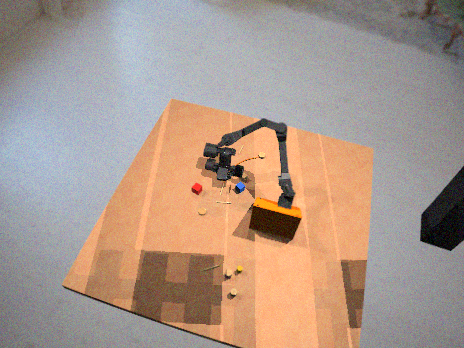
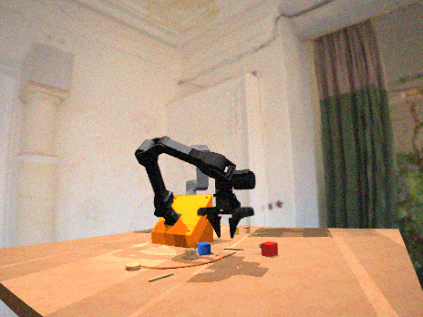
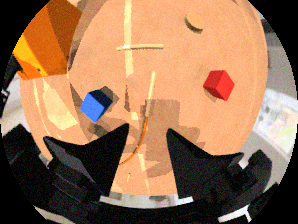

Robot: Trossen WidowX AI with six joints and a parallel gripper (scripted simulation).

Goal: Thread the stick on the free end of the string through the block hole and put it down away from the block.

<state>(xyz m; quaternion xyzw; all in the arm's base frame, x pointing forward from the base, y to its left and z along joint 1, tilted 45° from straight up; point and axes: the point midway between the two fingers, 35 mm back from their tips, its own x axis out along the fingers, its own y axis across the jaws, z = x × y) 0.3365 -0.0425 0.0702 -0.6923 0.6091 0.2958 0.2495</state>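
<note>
Right now the thin wooden stick is 1 cm to the left of my gripper tip and 6 cm below it. From my gripper tip the other things lie so: small wooden block: 8 cm behind, 8 cm to the right, 4 cm below; red cube: 11 cm ahead, 9 cm to the left, 4 cm below; blue cube: 9 cm behind, 1 cm to the right, 4 cm below.
</note>
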